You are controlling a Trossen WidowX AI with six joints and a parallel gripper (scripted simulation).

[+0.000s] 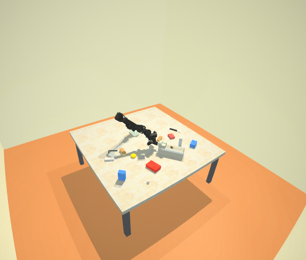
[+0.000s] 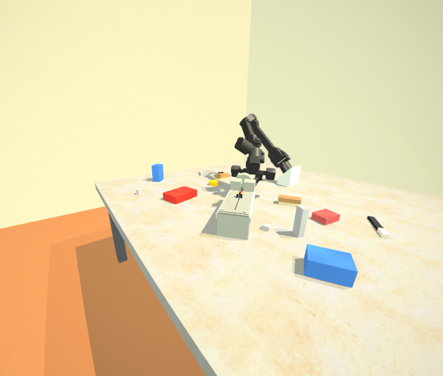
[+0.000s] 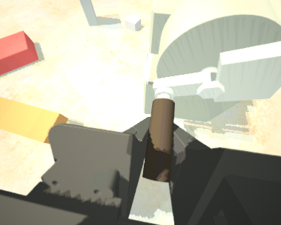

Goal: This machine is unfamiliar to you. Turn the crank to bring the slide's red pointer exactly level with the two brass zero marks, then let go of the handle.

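Right now my gripper tip is 1 cm short of the crank, 1 cm to the left of it and 3 cm below it. From my gripper tip the other things lie so: brown crank handle 1 cm behind, 1 cm to the right, 3 cm above; then red pointer 14 cm ahead, 7 cm to the left, 3 cm above; then yellow disc 2 cm behind, 28 cm to the right, 4 cm below.
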